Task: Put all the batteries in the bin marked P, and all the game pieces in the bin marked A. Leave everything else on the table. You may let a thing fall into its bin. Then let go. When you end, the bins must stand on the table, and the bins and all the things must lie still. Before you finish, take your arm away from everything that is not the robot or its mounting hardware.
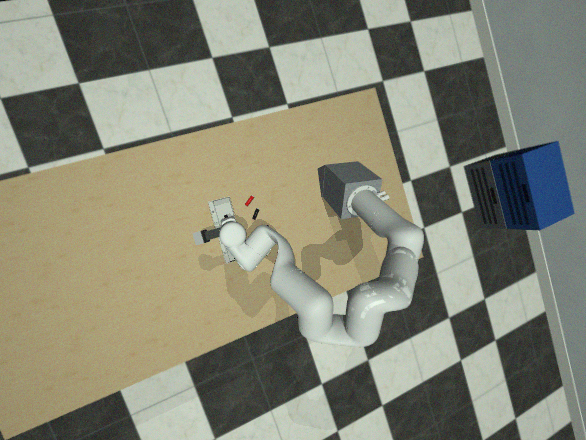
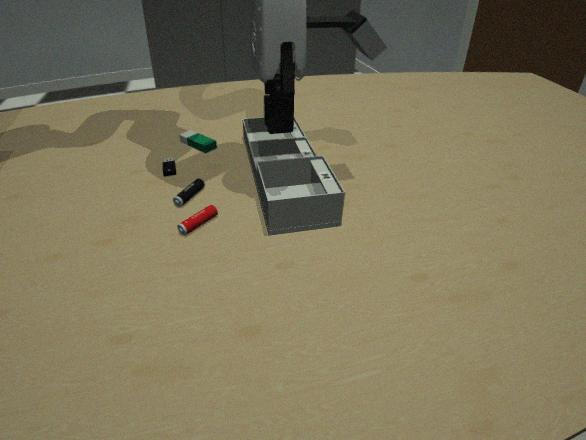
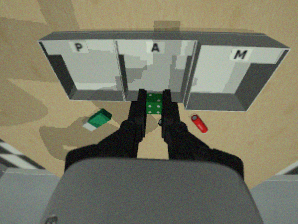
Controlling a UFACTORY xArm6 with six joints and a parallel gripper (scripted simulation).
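The bin lies 10 mm ahead of my hand and 70 mm below it. Round my hand: black battery: 120 mm behind, 20 mm to the right, 80 mm below; then red battery: 120 mm behind, 80 mm to the right, 80 mm below; then green die: 10 mm below.
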